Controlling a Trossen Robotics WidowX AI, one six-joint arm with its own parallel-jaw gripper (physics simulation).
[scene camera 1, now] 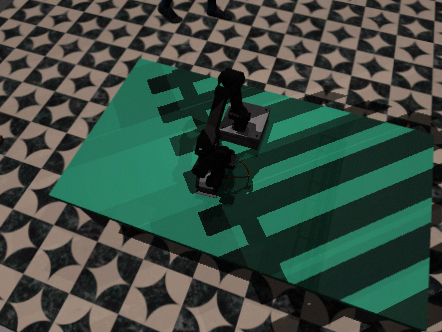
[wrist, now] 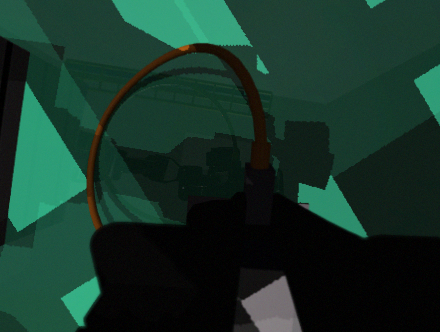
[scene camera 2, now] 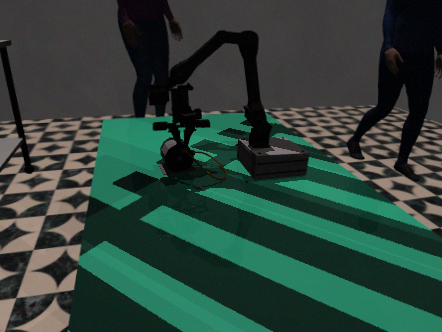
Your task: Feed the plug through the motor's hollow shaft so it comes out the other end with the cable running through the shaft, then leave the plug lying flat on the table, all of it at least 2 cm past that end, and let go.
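Note:
The motor is a dark and light grey cylinder lying on its side, with its dark end face turned toward scene camera 2. My gripper is shut on the plug, a dark block, right by the motor's top and dark end. The orange cable leaves the plug's back and bends round in a wide loop; in the wrist view it passes behind the left finger. The plug's nose, the shaft opening and the cable's far end are hidden, so I cannot tell whether the plug is in the shaft.
The arm's grey box-shaped base stands beside the motor, past the cable loop. A light plate shows under the motor. The green table top carries dark striped shadows. Two people stand beyond the table.

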